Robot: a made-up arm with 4 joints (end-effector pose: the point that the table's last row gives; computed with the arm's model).
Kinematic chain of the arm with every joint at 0, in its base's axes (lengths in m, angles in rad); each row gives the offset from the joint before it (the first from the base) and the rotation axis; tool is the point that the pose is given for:
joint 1: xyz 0 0 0.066 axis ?
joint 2: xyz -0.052 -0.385 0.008 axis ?
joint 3: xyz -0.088 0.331 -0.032 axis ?
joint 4: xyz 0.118 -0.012 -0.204 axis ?
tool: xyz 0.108 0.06 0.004
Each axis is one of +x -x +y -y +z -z.
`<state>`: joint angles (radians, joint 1 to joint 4).
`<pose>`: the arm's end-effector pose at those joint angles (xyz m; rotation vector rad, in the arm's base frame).
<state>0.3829 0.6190 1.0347 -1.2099</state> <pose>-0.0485 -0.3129 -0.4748 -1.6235 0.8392 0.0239</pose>
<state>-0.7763 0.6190 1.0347 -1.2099</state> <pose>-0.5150 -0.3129 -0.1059 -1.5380 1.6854 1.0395</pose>
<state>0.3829 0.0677 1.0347 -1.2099</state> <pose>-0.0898 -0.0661 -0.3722 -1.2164 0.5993 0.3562</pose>
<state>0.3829 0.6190 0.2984 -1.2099</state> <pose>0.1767 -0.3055 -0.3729 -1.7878 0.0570 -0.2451</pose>
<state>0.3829 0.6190 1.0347 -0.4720</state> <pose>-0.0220 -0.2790 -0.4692 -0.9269 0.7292 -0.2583</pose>
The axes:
joint 1: -y
joint 2: -x
joint 3: +y
joint 4: +x

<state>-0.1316 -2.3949 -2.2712 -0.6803</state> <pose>-0.0968 -0.8553 0.1210 0.6940 -0.0319 -2.4843</pose>
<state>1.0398 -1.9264 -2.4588 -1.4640</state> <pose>-0.2542 -0.7948 0.0422 1.3817 -0.1572 -2.0120</pose>
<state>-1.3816 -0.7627 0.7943 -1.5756</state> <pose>-0.0737 0.1096 0.2249 -0.1279 1.5491 1.1961</pose>
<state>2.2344 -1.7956 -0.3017 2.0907</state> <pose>-0.3202 -0.3397 -0.0301 -1.0229 -0.6883 -2.2328</pose>
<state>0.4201 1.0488 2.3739 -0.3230</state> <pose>-0.2789 -0.2240 -0.4249 -0.4013 1.9345 -0.9124</pose>
